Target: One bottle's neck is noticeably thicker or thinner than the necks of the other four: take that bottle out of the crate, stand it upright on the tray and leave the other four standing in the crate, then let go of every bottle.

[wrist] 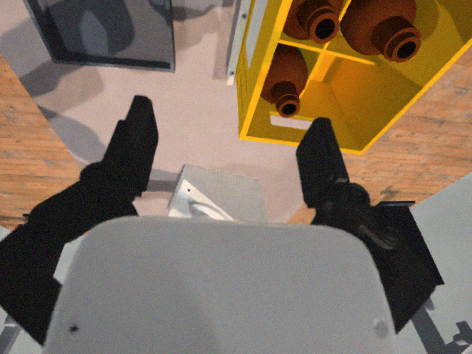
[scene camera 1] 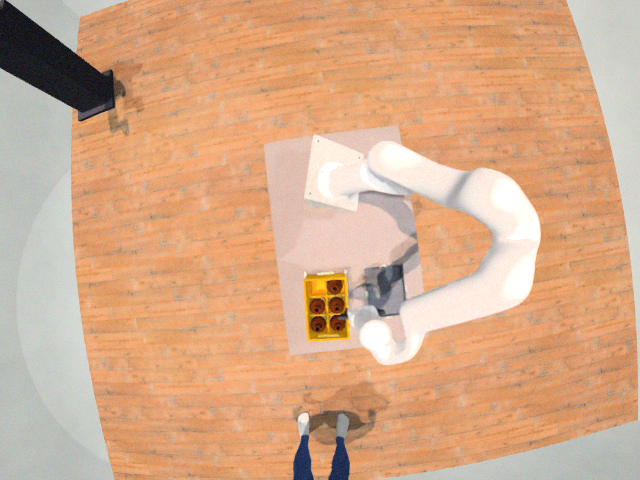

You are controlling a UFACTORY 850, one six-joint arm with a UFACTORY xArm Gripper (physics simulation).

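Note:
The yellow crate (scene camera 1: pixel 306 330) (wrist: pixel 242 107) holds brown bottles; one corner compartment holds none. The bottle beside that compartment (scene camera 1: pixel 334 286) (wrist: pixel 286 75) has a neck that looks thinner than the two other necks visible in the wrist view, on one bottle (wrist: pixel 321 25) and another bottle (wrist: pixel 377 25). Three bottles stand farther along the crate or in its middle row, one (scene camera 1: pixel 317 305), one (scene camera 1: pixel 317 324) and one (scene camera 1: pixel 337 323). The dark tray (scene camera 1: pixel 395 299) (wrist: pixel 150 50) lies beside the crate, with shadows on it. My gripper (scene camera 1: pixel 360 316) (wrist: pixel 232 125) is open and empty, above the gap between tray and crate.
The arm's forearm passes over the tray's outer side. The white base plate (scene camera 1: pixel 315 170) stands at the mat's far end. The pinkish mat (scene camera 1: pixel 330 237) lies under everything. A person's legs (scene camera 1: pixel 303 454) show near the front, and a black column (scene camera 1: pixel 51 62) stands far left.

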